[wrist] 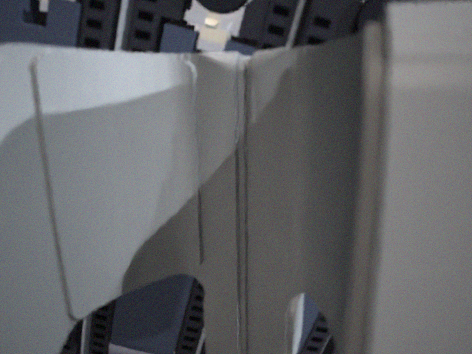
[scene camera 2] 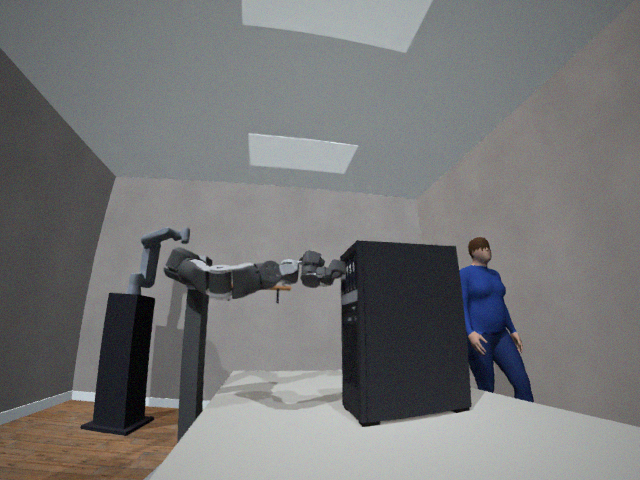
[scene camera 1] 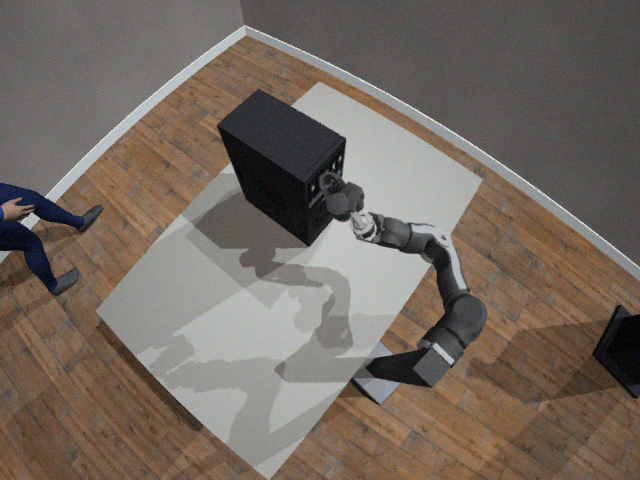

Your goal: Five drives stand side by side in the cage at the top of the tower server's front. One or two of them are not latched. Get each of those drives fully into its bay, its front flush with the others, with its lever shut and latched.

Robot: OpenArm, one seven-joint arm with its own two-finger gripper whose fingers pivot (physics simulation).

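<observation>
The black tower server point(scene camera 1: 279, 135) point(scene camera 2: 413, 330) stands upright on the table. Its drive cage point(scene camera 1: 339, 160) point(scene camera 2: 351, 269) is at the top of the front; the drives are too small there to tell their levers apart. My gripper point(scene camera 1: 324, 182) point(scene camera 2: 341, 267) point(wrist: 265, 212) is shut and empty, its tips at or very close to the cage front. In the wrist view, a pale latch piece point(wrist: 214, 39) with blue parts beside it shows just past the fingertips, between dark perforated strips. Another blue drive part point(wrist: 57, 22) shows at the upper left. The fingers hide most of the drive fronts, and contact cannot be told.
The white table point(scene camera 1: 413, 170) point(scene camera 2: 289, 444) carries the server. A person point(scene camera 1: 31, 237) point(scene camera 2: 485, 304) stands beyond the server's far side. A dark pedestal point(scene camera 1: 622, 346) point(scene camera 2: 124, 356) stands off the table; in scene camera 2 it bears another arm point(scene camera 2: 149, 258).
</observation>
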